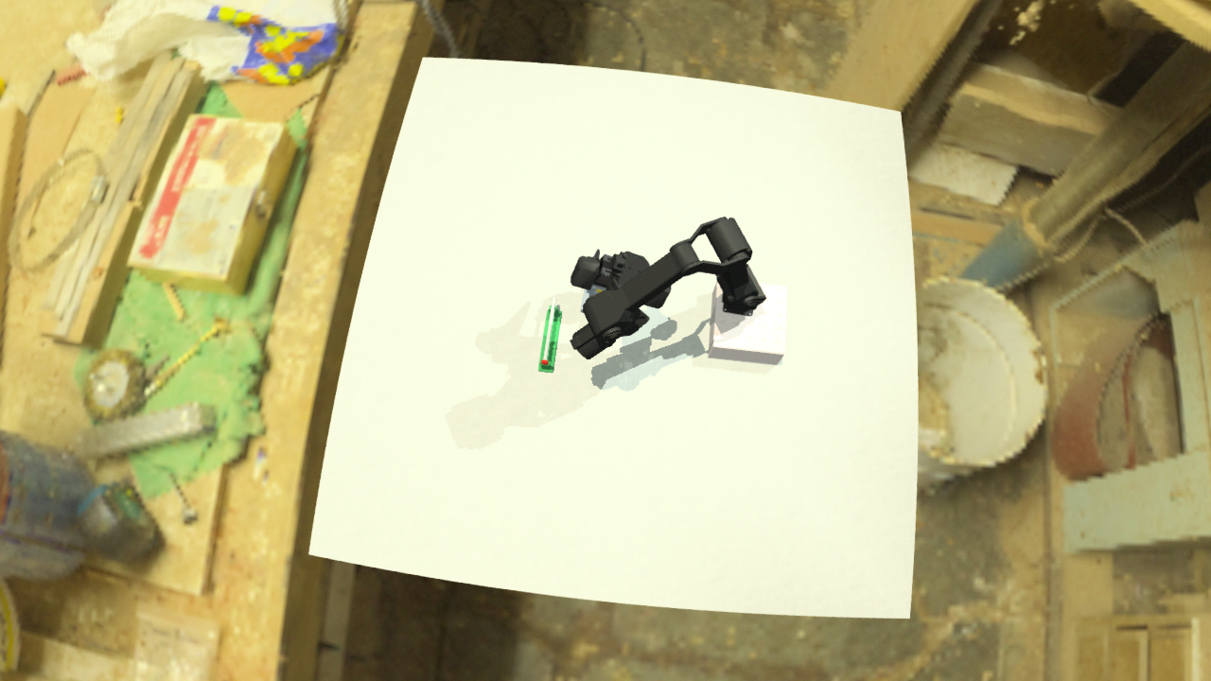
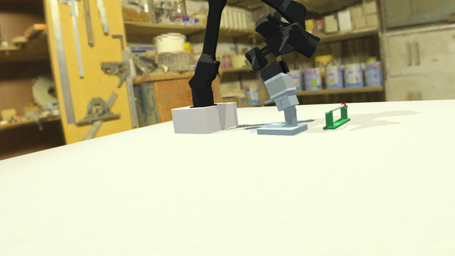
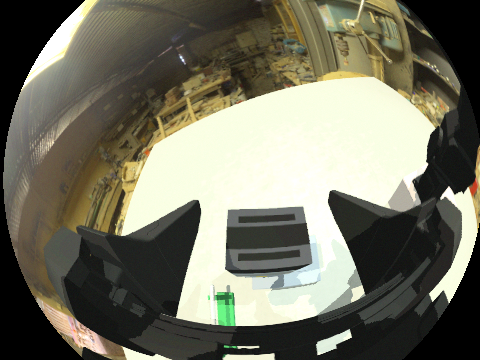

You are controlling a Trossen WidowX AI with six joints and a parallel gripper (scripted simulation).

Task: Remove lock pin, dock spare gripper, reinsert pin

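The green cradle is 16 cm below my gripper tip, 14 cm to the left of it and 12 cm ahead of it. Also, from my gripper tip: spare gripper (6 cm below, 2 cm to the left, 2 cm ahead); then grey mount (14 cm below, 2 cm to the left, 2 cm ahead).
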